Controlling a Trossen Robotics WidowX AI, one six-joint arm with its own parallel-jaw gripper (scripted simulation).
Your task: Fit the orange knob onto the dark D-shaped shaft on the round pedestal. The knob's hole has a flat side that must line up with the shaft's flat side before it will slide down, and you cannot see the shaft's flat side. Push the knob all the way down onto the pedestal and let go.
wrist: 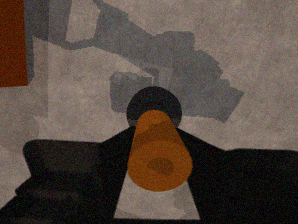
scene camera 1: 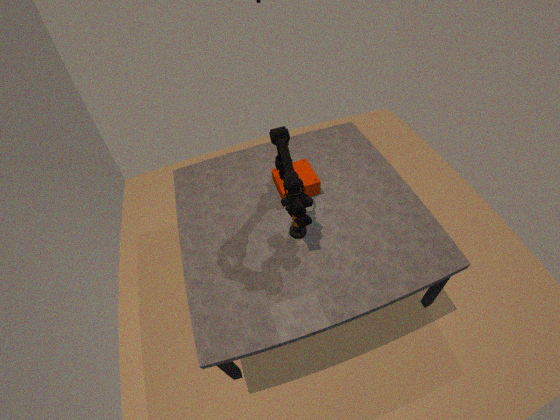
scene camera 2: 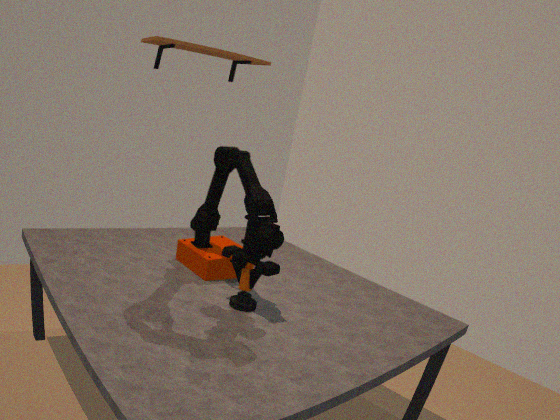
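Scene camera 2 gives me my gripper [scene camera 2: 245, 285], and it's carrying an orange knob. As for the wrist view, it has my gripper too [wrist: 154, 131], along with the orange knob [wrist: 159, 161] and a dark round pedestal [wrist: 150, 98].
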